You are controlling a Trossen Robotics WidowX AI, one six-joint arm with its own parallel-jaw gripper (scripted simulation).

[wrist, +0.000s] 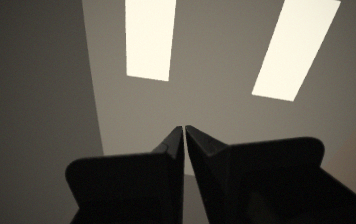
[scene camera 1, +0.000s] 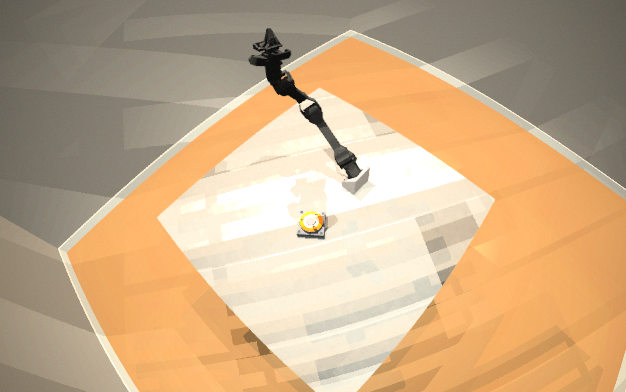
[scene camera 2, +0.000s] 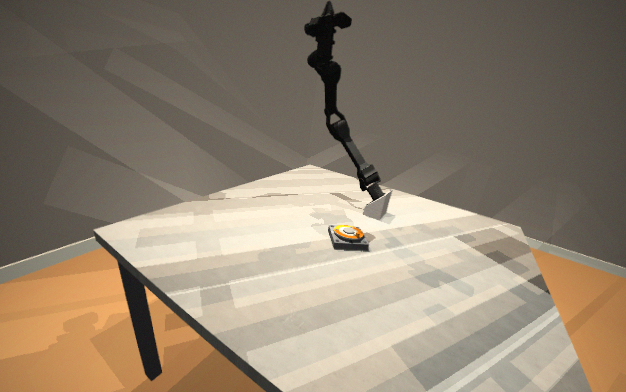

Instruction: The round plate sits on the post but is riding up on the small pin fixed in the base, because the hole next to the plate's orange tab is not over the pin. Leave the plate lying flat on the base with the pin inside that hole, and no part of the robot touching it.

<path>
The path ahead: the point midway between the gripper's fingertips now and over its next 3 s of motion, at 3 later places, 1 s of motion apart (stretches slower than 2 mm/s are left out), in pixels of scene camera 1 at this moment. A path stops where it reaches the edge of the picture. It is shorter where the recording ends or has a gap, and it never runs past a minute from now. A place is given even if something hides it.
The gripper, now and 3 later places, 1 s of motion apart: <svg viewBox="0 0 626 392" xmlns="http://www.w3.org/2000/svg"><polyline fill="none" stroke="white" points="268,28 285,190 319,222 316,228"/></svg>
</path>
